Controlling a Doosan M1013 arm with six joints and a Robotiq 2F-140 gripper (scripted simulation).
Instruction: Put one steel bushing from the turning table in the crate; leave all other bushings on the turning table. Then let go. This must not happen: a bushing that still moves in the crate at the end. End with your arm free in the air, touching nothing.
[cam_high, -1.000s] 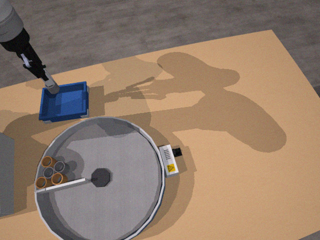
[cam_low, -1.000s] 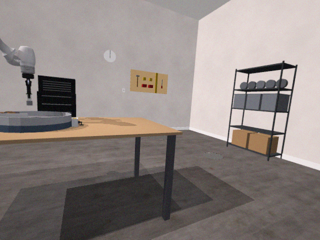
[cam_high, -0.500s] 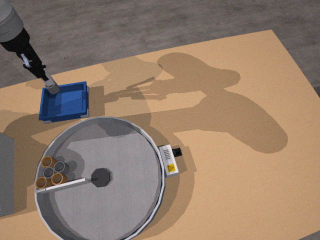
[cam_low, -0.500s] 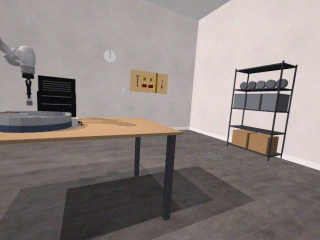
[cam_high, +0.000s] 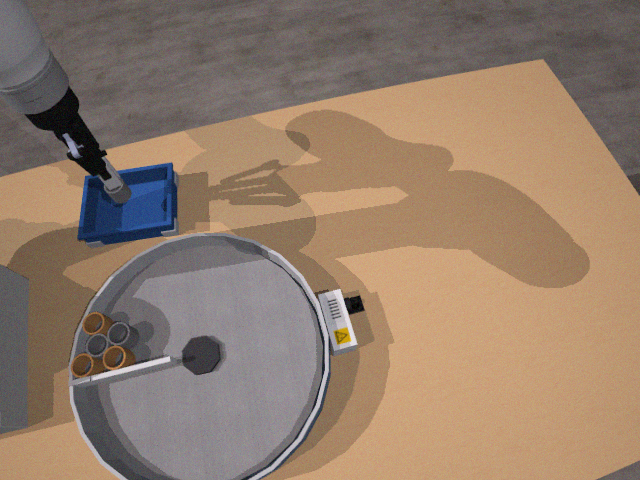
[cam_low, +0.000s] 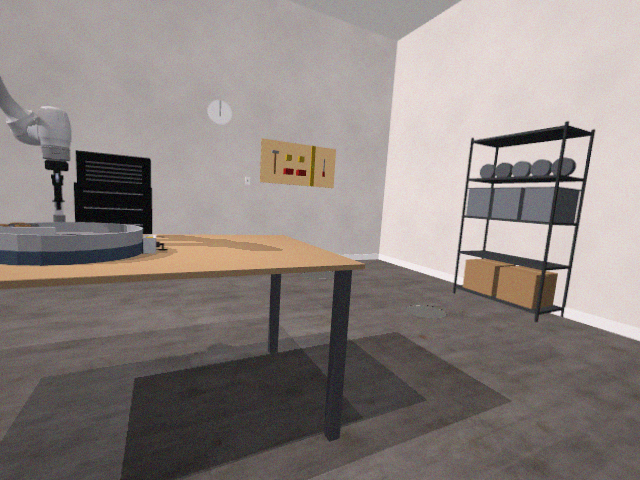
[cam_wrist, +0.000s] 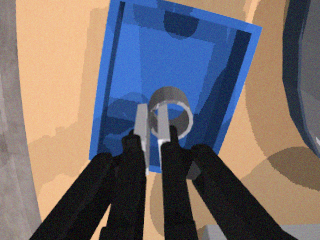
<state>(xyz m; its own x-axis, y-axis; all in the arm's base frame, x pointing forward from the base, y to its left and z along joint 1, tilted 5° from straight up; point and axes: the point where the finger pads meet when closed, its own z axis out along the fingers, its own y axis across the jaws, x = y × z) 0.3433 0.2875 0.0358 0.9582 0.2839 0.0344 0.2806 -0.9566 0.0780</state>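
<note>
Right now my hand is 10 cm above the blue crate and 1 cm to the left of it. Also, from my hand: turning table 35 cm to the right, 14 cm ahead, 7 cm below.
</note>
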